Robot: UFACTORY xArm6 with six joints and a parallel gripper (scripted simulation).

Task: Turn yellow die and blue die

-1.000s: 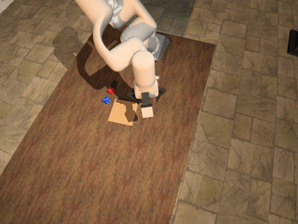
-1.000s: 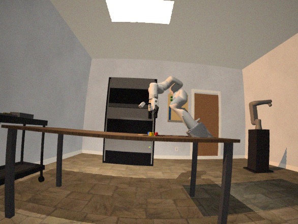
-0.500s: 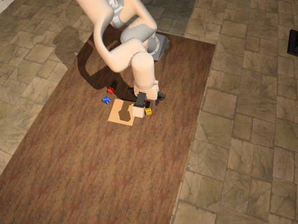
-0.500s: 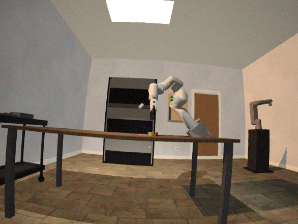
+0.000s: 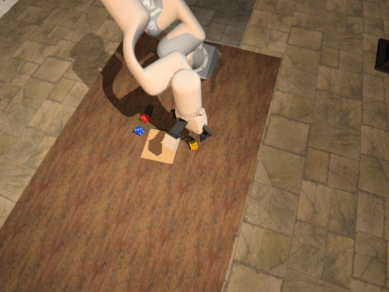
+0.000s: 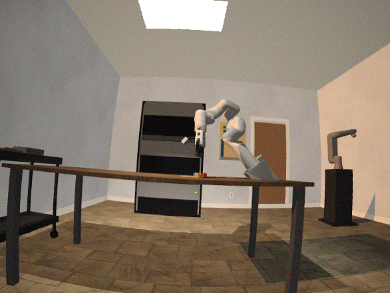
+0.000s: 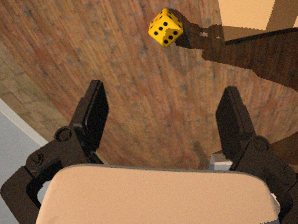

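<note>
The yellow die lies 13 cm below my hand. Round my hand: red die (3 cm behind, 26 cm to the right, 13 cm below); then tan mat (6 cm ahead, 13 cm to the right, 14 cm below); then blue die (4 cm ahead, 25 cm to the right, 13 cm below).
</note>
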